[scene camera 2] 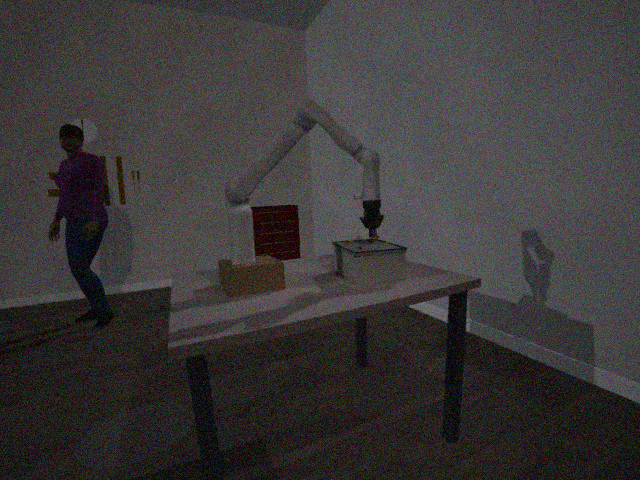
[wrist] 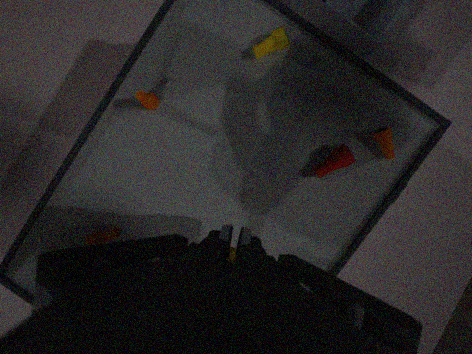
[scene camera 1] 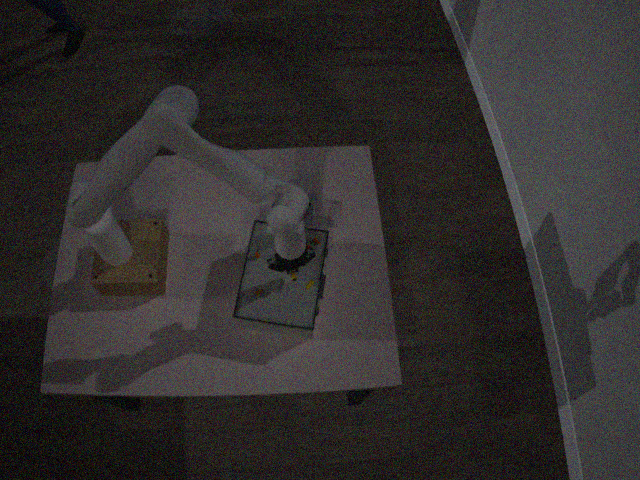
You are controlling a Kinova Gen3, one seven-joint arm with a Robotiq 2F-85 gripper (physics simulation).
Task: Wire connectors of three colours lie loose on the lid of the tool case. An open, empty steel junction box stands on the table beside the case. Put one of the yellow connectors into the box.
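Places are measured from the arm's base along level axes (x ahead, y left, z up), in metres.
Pixels of known places: gripper, fingertip midpoint: [scene camera 2: 372,238] [wrist: 234,241] [scene camera 1: 292,271]; arm's base, link origin: [scene camera 2: 243,261] [scene camera 1: 118,252].
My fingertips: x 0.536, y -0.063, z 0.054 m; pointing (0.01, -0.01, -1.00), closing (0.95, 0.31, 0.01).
For each thing: its top centre in the pictures, then the offset to it from my fingertips. Level surfaces: height alone.
- yellow connector, top centre: [wrist: 229,273] dy -0.015, dx +0.005, dz +0.015 m
- red connector, top centre: [wrist: 337,163] dy +0.077, dx +0.038, dz -0.014 m
- tool case, top centre: [wrist: 213,208] [scene camera 1: 284,272] [scene camera 2: 367,244] dy +0.007, dx -0.023, dz -0.026 m
- table, surface height: dz -0.156 m
- dim reddish connector, top centre: [wrist: 98,240] dy -0.053, dx -0.088, dz -0.018 m
My gripper [scene camera 1: 292,269] [scene camera 2: 372,234] [wrist: 234,241] is shut on a yellow connector [wrist: 232,254], a little above the tool case's lid [scene camera 1: 279,312] [wrist: 165,155]; much of that connector is hidden by the fingers. Another yellow connector [scene camera 1: 310,284] [wrist: 271,43] lies on the lid. A red connector [wrist: 336,161] and an orange one [wrist: 385,143] lie close together near one corner. Another orange connector [scene camera 1: 258,291] [wrist: 148,100] lies near the opposite edge. The junction box is hard to make out; a faint pale square shape shows beyond the case in scene camera 1.
The tool case [scene camera 2: 374,266] stands on the table [scene camera 1: 356,361] [scene camera 2: 310,310]. A wooden box [scene camera 1: 149,258] [scene camera 2: 258,276] stands by the arm's base. A dim reddish connector [wrist: 103,235] lies near the gripper's dark housing. A person [scene camera 2: 80,180] and a red cabinet [scene camera 2: 276,232] are behind the table.
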